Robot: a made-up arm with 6 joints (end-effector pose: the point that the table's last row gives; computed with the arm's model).
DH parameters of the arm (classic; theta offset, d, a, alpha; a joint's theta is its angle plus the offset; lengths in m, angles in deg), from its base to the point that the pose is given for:
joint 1: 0 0.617 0.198 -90
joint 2: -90 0 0.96 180
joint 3: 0 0 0.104 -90
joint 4: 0 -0.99 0 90
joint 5: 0 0 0 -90
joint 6: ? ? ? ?
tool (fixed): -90 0 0 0
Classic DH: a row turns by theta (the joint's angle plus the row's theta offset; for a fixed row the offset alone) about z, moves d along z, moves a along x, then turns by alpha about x.
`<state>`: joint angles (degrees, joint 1 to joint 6).
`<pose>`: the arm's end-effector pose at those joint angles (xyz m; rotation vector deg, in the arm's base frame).
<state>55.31 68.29 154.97 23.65 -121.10 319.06</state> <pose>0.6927 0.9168 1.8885 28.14 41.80 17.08</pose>
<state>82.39 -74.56 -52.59 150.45 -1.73 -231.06</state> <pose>0.0390 0.2766 1.3948 81.51 41.63 81.98</pose>
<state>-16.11 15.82 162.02 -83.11 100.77 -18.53</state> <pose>-0.4299 -0.0169 1.9769 -63.93 91.23 -59.56</pose>
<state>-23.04 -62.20 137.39 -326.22 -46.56 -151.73</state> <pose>-1.5562 0.6009 0.6818 27.12 -86.99 145.70</pose>
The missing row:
joint 6: 90 -0.139 0 90
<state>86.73 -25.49 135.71 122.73 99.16 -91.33</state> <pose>-0.1803 -1.1325 1.7673 -22.39 -144.12 28.03</pose>
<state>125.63 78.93 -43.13 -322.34 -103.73 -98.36</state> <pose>-0.2998 0.5599 -0.0082 -103.31 -20.96 -38.63</pose>
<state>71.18 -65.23 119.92 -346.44 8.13 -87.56</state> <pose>-0.5804 -1.6887 0.7954 -56.98 99.84 -63.19</pose>
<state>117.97 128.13 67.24 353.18 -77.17 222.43</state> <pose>-0.6817 1.2493 -0.8825 -14.02 59.61 -47.34</pose>
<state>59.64 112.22 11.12 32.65 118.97 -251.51</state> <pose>0.5052 0.9923 -0.6912 -64.07 -84.20 46.91</pose>
